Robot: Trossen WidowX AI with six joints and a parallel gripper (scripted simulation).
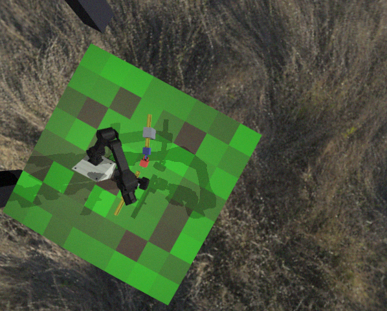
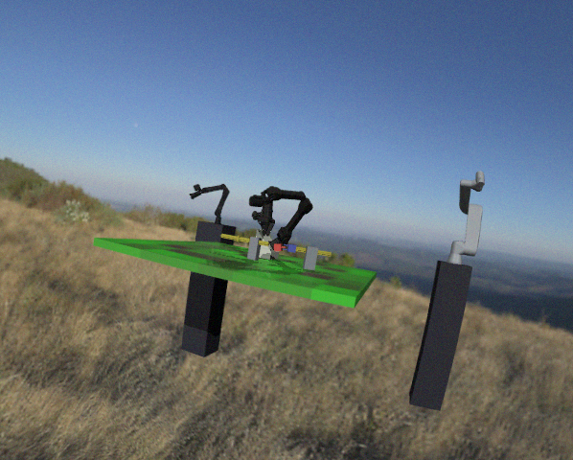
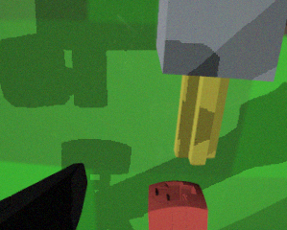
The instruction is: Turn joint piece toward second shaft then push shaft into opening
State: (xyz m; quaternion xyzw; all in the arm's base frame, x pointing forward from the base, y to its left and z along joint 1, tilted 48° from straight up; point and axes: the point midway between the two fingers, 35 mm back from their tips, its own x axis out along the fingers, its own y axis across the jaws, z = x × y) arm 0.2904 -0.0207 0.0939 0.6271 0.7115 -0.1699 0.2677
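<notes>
Now: the red joint piece 8 cm to the left of my gripper tip, 5 cm below it and 1 cm behind it.
</notes>
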